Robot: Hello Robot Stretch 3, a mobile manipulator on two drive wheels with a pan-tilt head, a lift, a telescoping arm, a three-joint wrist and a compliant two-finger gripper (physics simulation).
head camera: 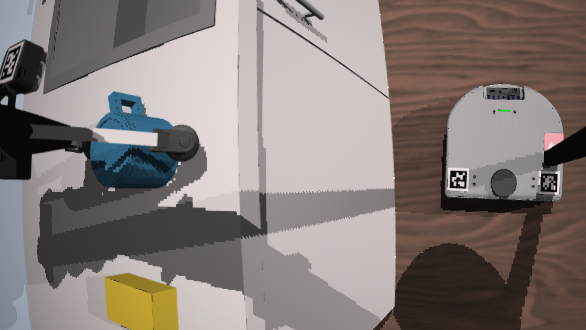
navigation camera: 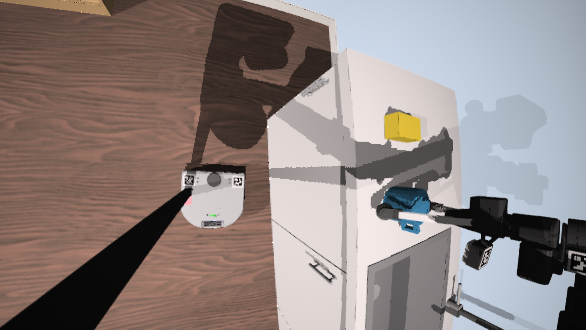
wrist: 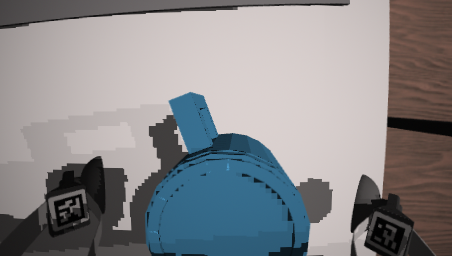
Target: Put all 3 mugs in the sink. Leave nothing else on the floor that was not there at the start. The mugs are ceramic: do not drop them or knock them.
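Where they show: gripper, fingertip midpoint: (navigation camera: 402, 207) (wrist: 228, 187); robot's base at its link origin: (head camera: 502, 181) (navigation camera: 213, 179).
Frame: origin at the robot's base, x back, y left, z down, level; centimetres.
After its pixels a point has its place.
A blue mug (head camera: 137, 172) @[z -97.2, x -1.2, y -39.5 cm] (navigation camera: 402, 200) @[z -96.7, x -0.2, y -39.0 cm] (wrist: 225, 215) @[z -98.8, x 2.5, y -43.3 cm] stands on the white counter (head camera: 215, 165) @[z -91.0, x 0.1, y -32.8 cm] (navigation camera: 370, 100) @[z -91.0, x -24.9, y -33.7 cm] (wrist: 300, 65) @[z -91.0, x 11.9, y -38.2 cm], its handle pointing toward the grey sink (head camera: 125, 54) (navigation camera: 420, 247) (wrist: 150, 5). My gripper (head camera: 131, 145) @[z -93.9, x 2.1, y -43.3 cm] (navigation camera: 411, 209) @[z -93.9, x 2.1, y -43.3 cm] (wrist: 228, 187) @[z -93.9, x 2.1, y -43.3 cm] is open, with a finger on either side of the mug. In the wrist view there are gaps between both fingertips and the mug. One finger hides part of the mug in the head and navigation views. The other two mugs cannot be made out; a pale round patch in the sink is unclear.
A yellow box (head camera: 130, 305) @[z -95.5, x -18.4, y -43.2 cm] (navigation camera: 402, 127) @[z -95.5, x -18.1, y -40.3 cm] stands on the same counter. A faucet (navigation camera: 452, 306) @[z -93.7, x 45.9, y -84.5 cm] is at the sink's wall side. Drawer handles (head camera: 305, 10) @[z -68.0, x 28.1, y -34.4 cm] (navigation camera: 321, 271) stick out from the cabinet front. My base (head camera: 502, 140) @[z -15.9, x 10.9, y -0.6 cm] (navigation camera: 213, 200) @[z -16.0, x 10.8, y -0.1 cm] is on the wooden floor beside it.
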